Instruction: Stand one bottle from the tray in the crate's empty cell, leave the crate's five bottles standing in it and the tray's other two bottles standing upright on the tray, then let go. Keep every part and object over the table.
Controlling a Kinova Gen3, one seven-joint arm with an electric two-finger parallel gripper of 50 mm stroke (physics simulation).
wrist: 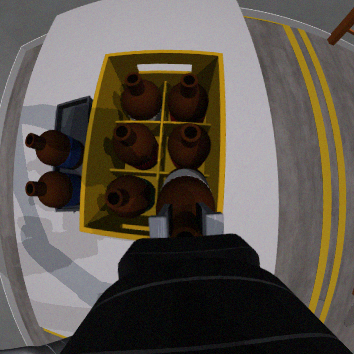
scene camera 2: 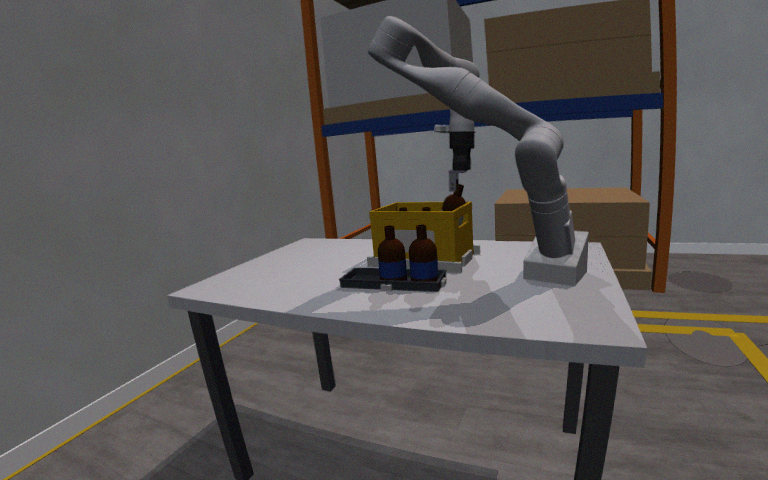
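Pixels of known places: gripper, between the fingertips: [wrist: 183, 213] [scene camera 2: 453, 190]; arm's base, origin of its link: [scene camera 2: 556, 246].
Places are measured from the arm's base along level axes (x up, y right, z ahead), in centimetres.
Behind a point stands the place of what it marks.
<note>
My gripper [scene camera 2: 456, 187] @[y 8.3, x 13.6, z 32.7 cm] [wrist: 183, 213] @[y 8.3, x 13.6, z 32.7 cm] is shut on the neck of a brown bottle [scene camera 2: 453, 203] @[y 5.2, x 10.1, z 31.6 cm] [wrist: 185, 196] @[y 8.2, x 12.2, z 34.4 cm] with a pale band. This bottle is over or in the crate's near right corner cell in the wrist view. It leans, and its shoulder shows above the crate's rim; its base is hidden. The yellow crate [scene camera 2: 411, 216] @[y -6.5, x 8.0, z 39.9 cm] [wrist: 222, 100] @[y 11.2, x 9.5, z 47.4 cm] holds several other brown bottles in its other cells. Two brown bottles with blue labels, one [scene camera 2: 391, 258] @[y -23.0, x 0.1, z 36.8 cm] [wrist: 50, 148] @[y -17.6, x 3.8, z 38.2 cm] and another [scene camera 2: 423, 259] @[y -20.6, x -0.1, z 28.7 cm] [wrist: 50, 189] @[y -15.4, x 4.1, z 30.8 cm], stand upright on the dark tray [scene camera 2: 362, 279] @[y -26.3, x -5.5, z 44.5 cm] [wrist: 73, 120] @[y -22.3, x -7.6, z 47.5 cm].
The crate sits among low pale blocks [scene camera 2: 467, 258] @[y 2.8, x -6.4, z 26.7 cm] on the white table [scene camera 2: 271, 283] @[y -34.0, x -8.1, z 74.0 cm] [wrist: 252, 150] @[y 22.2, x -8.1, z 46.3 cm]. The tray is close beside the crate. The arm's base [scene camera 2: 555, 268] @[y -6.1, x -4.1, z -1.0 cm] stands at the table's right in the scene view. A rack [scene camera 2: 318, 130] with boxes stands behind the table.
</note>
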